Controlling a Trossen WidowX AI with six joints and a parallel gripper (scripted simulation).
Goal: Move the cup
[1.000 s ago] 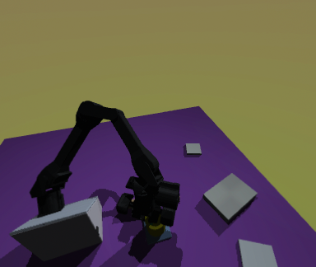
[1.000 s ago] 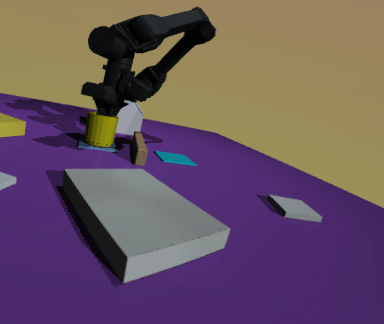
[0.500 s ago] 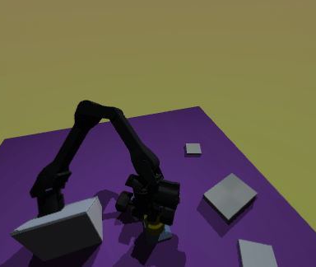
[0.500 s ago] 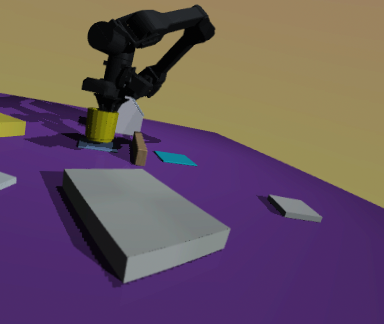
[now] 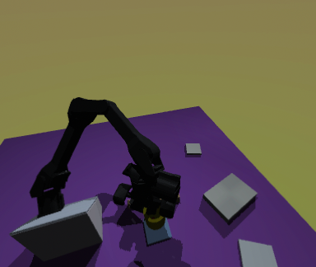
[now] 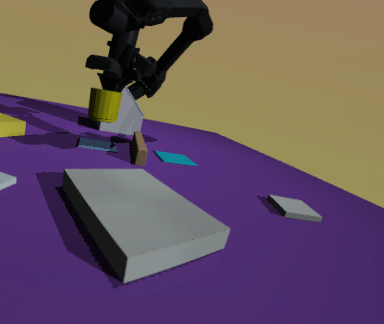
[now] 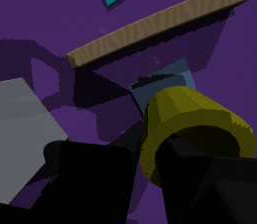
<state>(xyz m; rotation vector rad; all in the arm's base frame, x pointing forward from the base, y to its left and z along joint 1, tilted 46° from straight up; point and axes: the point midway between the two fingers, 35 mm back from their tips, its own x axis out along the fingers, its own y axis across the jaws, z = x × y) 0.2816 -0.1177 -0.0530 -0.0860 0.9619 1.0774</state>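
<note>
The yellow cup is 2 cm to the right of my gripper tip and 2 cm ahead of it. Also, from my gripper tip: blue-grey pad: 10 cm below, 2 cm to the right, 2 cm ahead; brown bar: 9 cm below, 7 cm to the left, 5 cm ahead; teal pad: 16 cm to the left, 10 cm below, 8 cm ahead.
</note>
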